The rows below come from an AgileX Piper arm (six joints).
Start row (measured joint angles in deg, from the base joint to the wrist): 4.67 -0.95 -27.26 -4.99 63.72 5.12
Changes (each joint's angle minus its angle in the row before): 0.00 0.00 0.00 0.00 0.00 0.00; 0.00 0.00 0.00 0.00 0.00 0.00; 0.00 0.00 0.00 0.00 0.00 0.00; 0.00 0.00 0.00 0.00 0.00 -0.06; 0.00 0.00 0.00 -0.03 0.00 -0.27; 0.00 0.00 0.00 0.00 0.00 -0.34; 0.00 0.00 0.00 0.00 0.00 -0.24; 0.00 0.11 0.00 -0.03 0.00 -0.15; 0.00 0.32 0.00 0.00 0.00 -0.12; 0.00 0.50 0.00 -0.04 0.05 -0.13; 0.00 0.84 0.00 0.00 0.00 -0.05; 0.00 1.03 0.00 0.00 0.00 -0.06; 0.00 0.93 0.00 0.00 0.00 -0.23
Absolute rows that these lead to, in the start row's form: 4.67 -0.95 -27.26 -4.99 63.72 5.12; 4.67 -0.95 -27.26 -4.99 63.72 5.12; 4.67 -0.95 -27.26 -4.99 63.72 5.12; 4.67 -0.95 -27.26 -4.99 63.72 5.06; 4.67 -0.95 -27.26 -5.02 63.72 4.79; 4.67 -0.95 -27.26 -5.02 63.72 4.45; 4.67 -0.95 -27.26 -5.02 63.72 4.21; 4.67 -0.84 -27.26 -5.05 63.72 4.06; 4.67 -0.52 -27.26 -5.05 63.72 3.94; 4.67 -0.02 -27.26 -5.09 63.77 3.81; 4.67 0.82 -27.26 -5.09 63.77 3.76; 4.67 1.85 -27.26 -5.09 63.77 3.70; 4.67 2.78 -27.26 -5.09 63.77 3.47
